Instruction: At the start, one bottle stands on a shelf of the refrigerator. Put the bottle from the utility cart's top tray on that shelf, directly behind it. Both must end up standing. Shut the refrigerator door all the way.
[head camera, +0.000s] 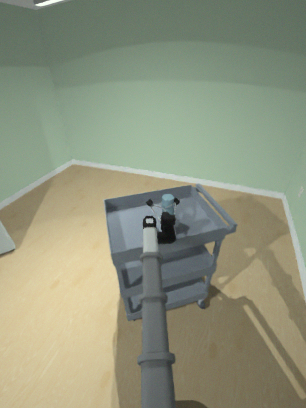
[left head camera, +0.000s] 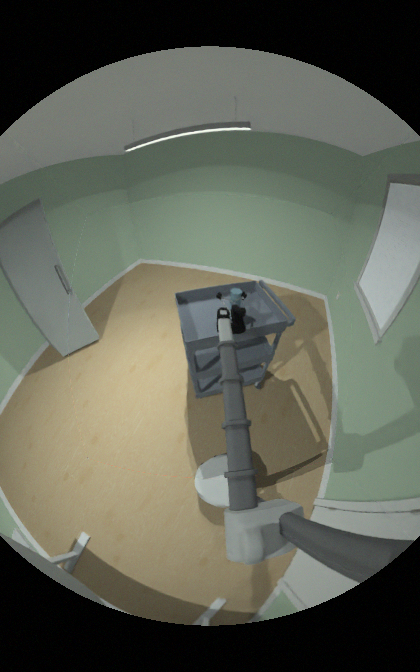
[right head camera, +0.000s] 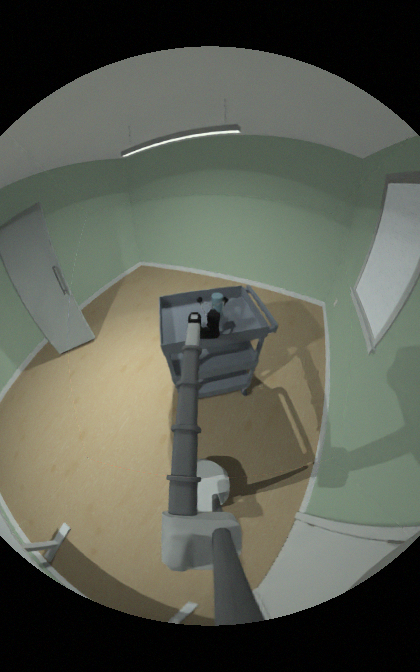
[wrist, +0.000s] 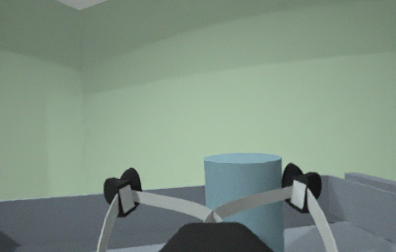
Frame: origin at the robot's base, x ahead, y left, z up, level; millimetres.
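Where they show: gripper, fingertip midpoint: (head camera: 162, 199) (left head camera: 230, 292) (right head camera: 211, 297) (wrist: 210, 181); robot's base, origin of the base link: (left head camera: 222, 479) (right head camera: 200, 484).
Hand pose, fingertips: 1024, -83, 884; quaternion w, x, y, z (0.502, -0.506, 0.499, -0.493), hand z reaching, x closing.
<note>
Things, the pixels of their top centre, and the offset from my fingertips, as dx, dy, dz. "pt": a spot on its surface instead.
- light blue bottle, middle of its top: (wrist: 241, 157) (head camera: 168, 197) (right head camera: 216, 295) (left head camera: 235, 290) -9, -30, +24
- tall grey door-like panel, surface spot: (left head camera: 40, 280) pt +322, +1779, +160
- handle bar, middle of its top: (head camera: 213, 201) (right head camera: 260, 301) (left head camera: 275, 296) +31, -321, -49
The light blue bottle (head camera: 168, 204) (left head camera: 235, 296) (right head camera: 217, 303) (wrist: 244, 185) stands upright in the top tray of the grey-blue utility cart (head camera: 200, 242) (left head camera: 200, 339) (right head camera: 250, 333). My gripper (head camera: 163, 202) (left head camera: 231, 296) (right head camera: 212, 300) (wrist: 210, 181) is open and level over the tray. The bottle shows between the fingertips, right of centre and close to the right fingertip. I cannot tell whether it is between the pads or slightly beyond them. The finger strips and wrist hide its lower part. The refrigerator's shelf and the bottle on it do not show.
A tall grey door-like panel (left head camera: 40, 280) (right head camera: 37, 285) with a vertical handle stands at the left; whether it is the refrigerator is unclear. The tray has raised walls, and a handle bar (head camera: 215, 206) runs along its right side. A white round base lies below my arm. White furniture stands at lower right.
</note>
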